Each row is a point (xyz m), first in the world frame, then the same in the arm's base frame.
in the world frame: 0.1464 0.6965 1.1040
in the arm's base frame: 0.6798 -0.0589 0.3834
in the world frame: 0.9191 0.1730 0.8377
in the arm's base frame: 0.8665 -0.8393 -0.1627
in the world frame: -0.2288 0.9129 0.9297
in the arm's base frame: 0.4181 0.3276 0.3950
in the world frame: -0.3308 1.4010 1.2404
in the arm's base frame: 0.7262 0.7610 0.6447
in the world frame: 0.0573 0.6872 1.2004
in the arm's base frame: 0.6594 -0.0388 0.5118
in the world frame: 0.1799 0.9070 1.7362
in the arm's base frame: 1.1213 0.0255 0.8764
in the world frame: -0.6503 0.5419 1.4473
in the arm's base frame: 0.2017 0.1279 1.0996
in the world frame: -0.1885 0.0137 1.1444
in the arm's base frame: 0.1411 -0.5080 0.6802
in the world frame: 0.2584 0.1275 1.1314
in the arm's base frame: 0.5127 -0.6131 0.4277
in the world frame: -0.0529 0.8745 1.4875
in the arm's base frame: 0.8108 0.1379 0.7866
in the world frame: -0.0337 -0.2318 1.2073
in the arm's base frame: 0.1725 -0.8032 0.6890
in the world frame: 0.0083 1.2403 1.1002
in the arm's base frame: 0.8282 0.4821 0.3758
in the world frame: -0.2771 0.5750 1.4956
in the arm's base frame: 0.5133 -0.0221 0.9476
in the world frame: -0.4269 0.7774 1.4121
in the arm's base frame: 0.4553 0.2358 0.9246
